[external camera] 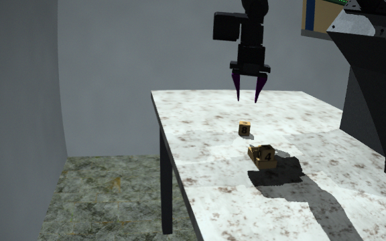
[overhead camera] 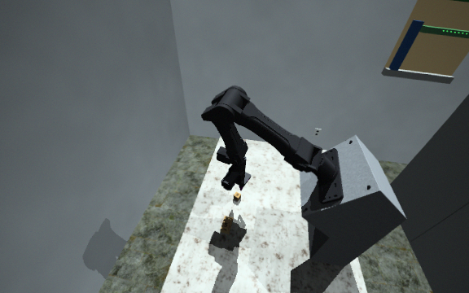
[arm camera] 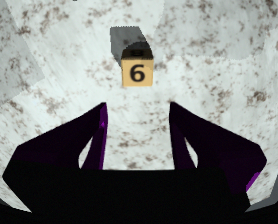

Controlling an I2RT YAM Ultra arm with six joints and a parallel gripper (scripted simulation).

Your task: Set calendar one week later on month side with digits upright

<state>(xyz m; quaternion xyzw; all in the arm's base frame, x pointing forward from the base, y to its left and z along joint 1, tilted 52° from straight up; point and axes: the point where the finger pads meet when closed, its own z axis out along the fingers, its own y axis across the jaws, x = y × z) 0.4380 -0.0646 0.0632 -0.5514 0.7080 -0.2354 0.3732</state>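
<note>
The wooden digit cube is 80 mm below my hand.
</note>
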